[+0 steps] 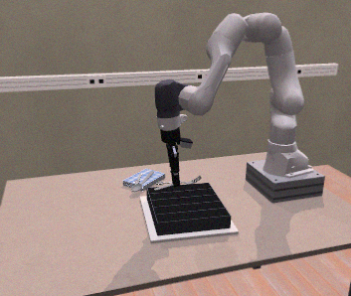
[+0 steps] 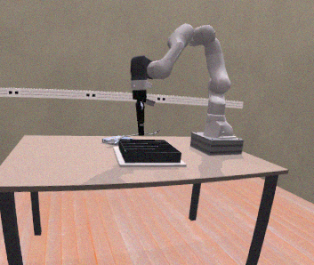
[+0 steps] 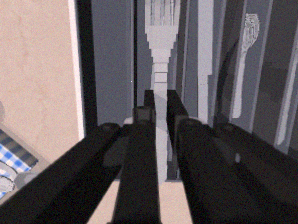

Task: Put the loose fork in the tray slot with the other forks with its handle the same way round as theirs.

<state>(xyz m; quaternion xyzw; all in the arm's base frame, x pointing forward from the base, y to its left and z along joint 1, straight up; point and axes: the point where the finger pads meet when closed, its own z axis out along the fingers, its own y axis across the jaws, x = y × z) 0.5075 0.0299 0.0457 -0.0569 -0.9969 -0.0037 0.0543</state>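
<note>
The black cutlery tray is 20 mm behind my hand, 60 mm to the left of it and 100 mm below it.
</note>
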